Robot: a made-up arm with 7 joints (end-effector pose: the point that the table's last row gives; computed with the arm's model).
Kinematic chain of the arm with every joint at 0, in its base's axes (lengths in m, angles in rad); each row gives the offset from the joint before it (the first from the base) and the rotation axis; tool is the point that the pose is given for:
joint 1: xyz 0 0 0.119 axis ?
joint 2: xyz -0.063 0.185 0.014 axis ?
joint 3: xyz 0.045 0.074 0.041 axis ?
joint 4: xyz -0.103 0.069 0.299 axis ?
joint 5: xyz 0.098 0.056 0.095 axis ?
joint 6: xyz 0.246 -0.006 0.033 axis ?
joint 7: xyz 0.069 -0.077 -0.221 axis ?
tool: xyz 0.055 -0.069 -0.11
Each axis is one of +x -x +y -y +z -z.
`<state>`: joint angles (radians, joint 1 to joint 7).
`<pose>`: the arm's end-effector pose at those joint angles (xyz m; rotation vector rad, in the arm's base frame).
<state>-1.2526 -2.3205 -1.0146 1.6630 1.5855 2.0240 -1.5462</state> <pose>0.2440 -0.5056 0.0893 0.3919 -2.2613 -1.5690</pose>
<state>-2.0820 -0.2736 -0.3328 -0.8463 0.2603 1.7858 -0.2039</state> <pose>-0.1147 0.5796 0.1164 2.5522 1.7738 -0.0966</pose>
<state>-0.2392 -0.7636 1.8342 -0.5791 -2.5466 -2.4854 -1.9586</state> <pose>-0.1967 0.2428 0.0208 -1.0782 1.2726 -0.5678</pose>
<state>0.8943 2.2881 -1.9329 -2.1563 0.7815 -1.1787 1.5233</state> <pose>-0.4870 0.2058 0.1282 -2.7852 0.9526 -0.2482</pose>
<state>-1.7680 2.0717 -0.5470 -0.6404 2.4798 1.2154 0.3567</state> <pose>0.6336 -0.1500 0.3295 -0.8027 0.4758 0.5279</pose>
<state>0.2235 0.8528 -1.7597 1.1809 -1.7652 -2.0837 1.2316</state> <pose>-0.0130 0.5466 0.1551 1.9105 0.5864 2.2085</pose>
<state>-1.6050 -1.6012 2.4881 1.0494 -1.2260 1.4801 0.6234</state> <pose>-0.2484 0.6563 0.3075 -0.6807 -1.7061 2.1889</pose>
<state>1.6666 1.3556 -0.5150 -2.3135 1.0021 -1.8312 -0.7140</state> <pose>-0.4839 0.1373 -0.2851 -0.9446 0.8713 -2.0775</pose>
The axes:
joint 1: -y
joint 2: +z
joint 3: -y
joint 4: -y
joint 5: +z
joint 6: +z
joint 7: -y

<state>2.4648 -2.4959 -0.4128 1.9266 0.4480 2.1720 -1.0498</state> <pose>-0.4432 -0.3296 -0.4904 0.0531 -0.0741 -0.7803</pose>
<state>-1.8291 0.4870 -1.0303 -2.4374 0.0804 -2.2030 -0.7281</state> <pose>0.5615 0.4722 0.0448 2.0090 0.0847 -1.6057</pose>
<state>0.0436 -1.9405 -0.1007 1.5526 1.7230 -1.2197 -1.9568</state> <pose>0.1567 0.0011 0.5664 0.1863 0.7929 -1.9046</pose>
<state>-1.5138 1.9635 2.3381 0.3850 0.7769 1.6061 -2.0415</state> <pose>0.0101 -0.3907 0.4165 -0.4890 0.1648 0.2272</pose>
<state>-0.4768 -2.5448 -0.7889 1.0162 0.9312 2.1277 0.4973</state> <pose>0.0828 -0.4469 0.3017 0.1718 0.1966 0.4880</pose>
